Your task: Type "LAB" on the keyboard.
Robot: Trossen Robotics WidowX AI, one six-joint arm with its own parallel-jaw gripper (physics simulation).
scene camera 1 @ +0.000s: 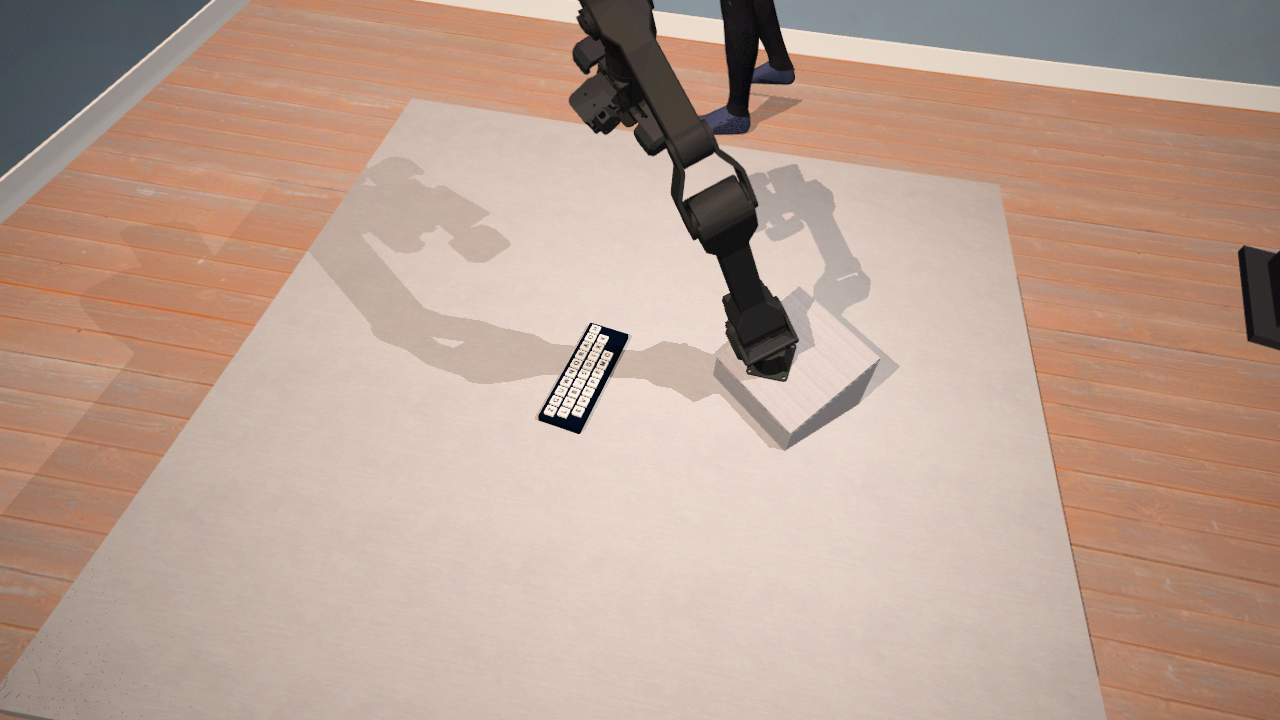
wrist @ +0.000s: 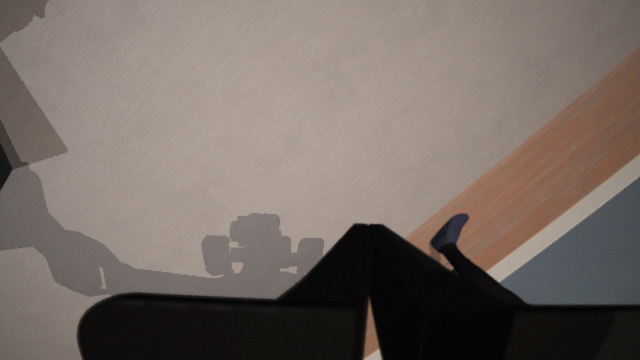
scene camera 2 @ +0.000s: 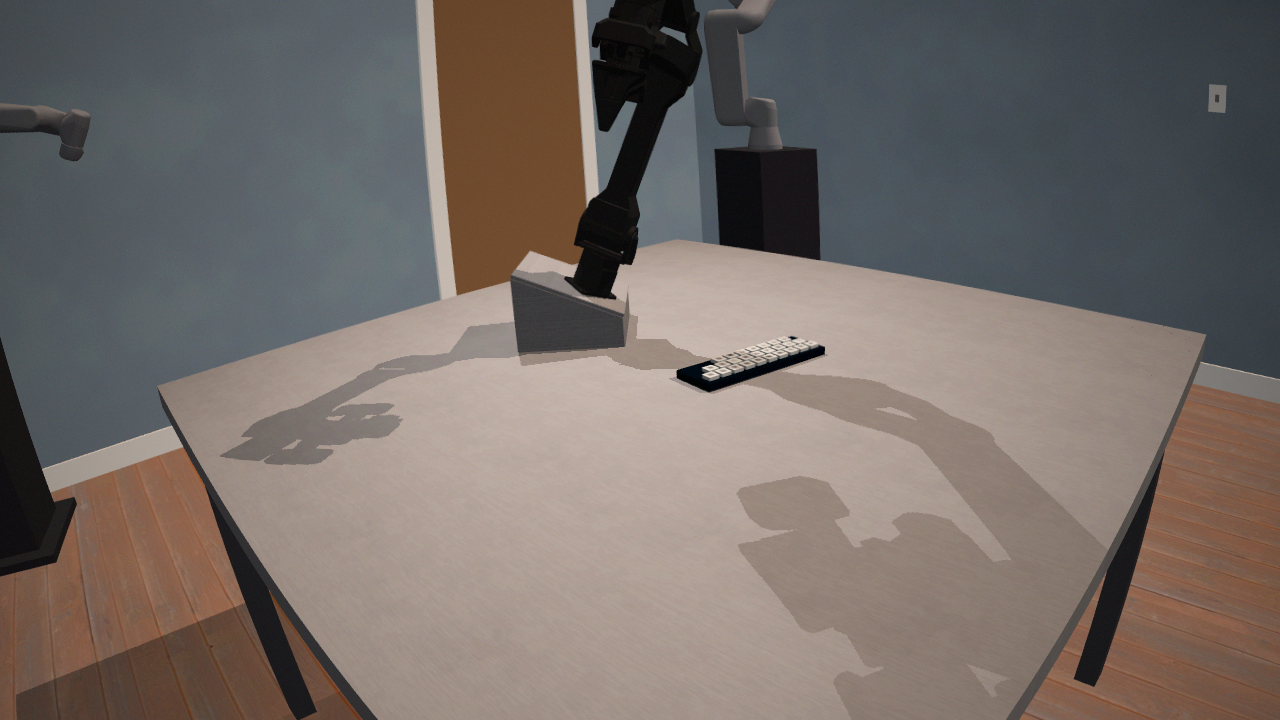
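Where they show: gripper, between the fingertips: (scene camera 1: 629, 124) (wrist: 367, 238) (scene camera 2: 603, 130); arm's base, origin of its link: (scene camera 1: 771, 359) (scene camera 2: 589, 289).
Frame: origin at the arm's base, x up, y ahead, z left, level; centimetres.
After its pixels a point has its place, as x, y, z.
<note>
A small dark-blue keyboard (scene camera 1: 571, 386) {-6.4, 28.0, 13.9} (scene camera 2: 751, 360) {-5.9, 28.8, 8.9} with several rows of pale keys lies flat on the table (scene camera 1: 537, 555) {-7.4, 19.6, 41.0} (scene camera 2: 492, 537) {-7.5, 48.3, -35.0} (wrist: 300, 100) {-7.5, 30.6, -24.9}, beside the wedge block under the arm. Its letters are too small to read surely. No keyboard shows in the wrist view. My gripper (wrist: 367, 238) {25.9, 30.4, -11.5} is shut and empty, its two black fingertips meeting at the lower middle of the wrist view. It is held high above the table, apart from the keyboard, at the upper end of the arm in both scene views. In scene camera 1 its fingertips cannot be made out.
A pale wedge block (scene camera 1: 836, 353) {3.1, -8.9, -2.8} (scene camera 2: 568, 315) {-2.1, 4.2, -5.9} carries the arm's base beside the keyboard. A person's legs (scene camera 1: 739, 67) (wrist: 467, 265) stand past the table edge. A grey robot arm (scene camera 2: 729, 76) stands on a dark pedestal (scene camera 2: 787, 201) behind the table. Arm shadows cross the table.
</note>
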